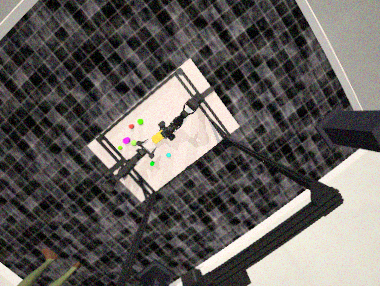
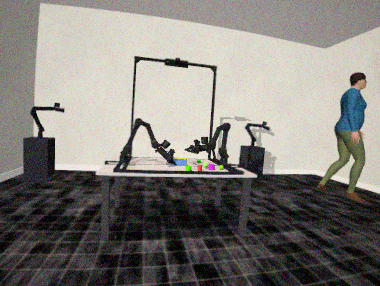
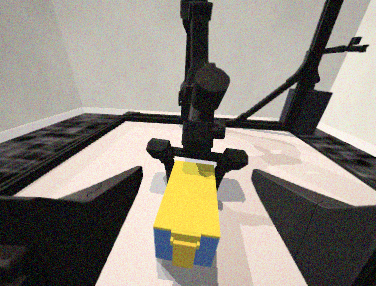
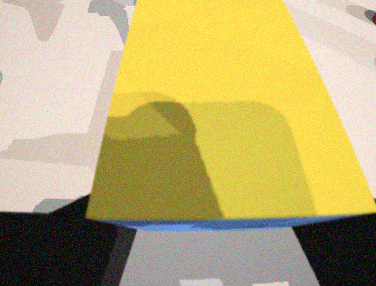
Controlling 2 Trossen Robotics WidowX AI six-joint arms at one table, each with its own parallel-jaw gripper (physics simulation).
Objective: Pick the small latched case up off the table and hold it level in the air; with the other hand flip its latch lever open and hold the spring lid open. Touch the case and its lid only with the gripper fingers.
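Places are measured from the left arm's base along level axes (x down, y right, z back), in millimetres.
Pixels of known places: left gripper, fingertip midpoint: (image 1: 152, 142) (image 2: 185, 150) (image 3: 197, 172); right gripper, fingertip midpoint: (image 2: 175, 164); left arm's base at its link origin: (image 2: 223, 163); right arm's base at its link origin: (image 1: 198, 98) (image 2: 123, 162) (image 3: 187, 118).
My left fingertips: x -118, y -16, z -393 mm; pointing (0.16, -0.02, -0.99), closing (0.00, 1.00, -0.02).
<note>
For each thing: its top centre in the pictures, then the offset to it from my left fingertips.
- small case at its top centre: (image 4: 217, 34) (image 3: 190, 189) (image 1: 158, 137) (image 2: 179, 157) dx +70, dy -3, dz -51 mm
- yellow latch lever at its top centre: (image 3: 183, 243) dx +78, dy -9, dz +13 mm
- red cylinder at its top centre: (image 2: 200, 165) (image 1: 130, 126) dx +93, dy -232, dz +67 mm
- lime ball at its top centre: (image 1: 133, 143) dx +87, dy -112, dz +159 mm
- cyan ball at its top centre: (image 1: 168, 155) dx +96, dy +183, dz +8 mm
- green piece at its top centre: (image 1: 152, 164) dx +110, dy +139, dz +179 mm
The small case (image 1: 157, 138) (image 2: 180, 162) (image 3: 191, 198) (image 4: 221, 71) has a blue body and a yellow lid. It lies level and low over the table (image 1: 166, 99) (image 2: 132, 173); I cannot tell whether it touches. The lid is closed. The yellow latch lever (image 3: 184, 249) lies flat down the near end face. My right gripper (image 1: 164, 134) (image 2: 172, 160) (image 3: 190, 200) is shut on the case's far end. My left gripper (image 1: 149, 144) (image 2: 188, 148) is open and empty, with its fingers wide on either side of the latch end and clear of the case.
Small coloured pieces stand on the table: a red cylinder (image 1: 131, 126) (image 2: 199, 168), a green one (image 1: 140, 121) (image 2: 188, 168), a magenta one (image 1: 126, 140) (image 2: 211, 167), a lime ball (image 1: 134, 142), a cyan ball (image 1: 168, 155), a green piece (image 1: 152, 163). A black frame (image 2: 174, 62) spans the table.
</note>
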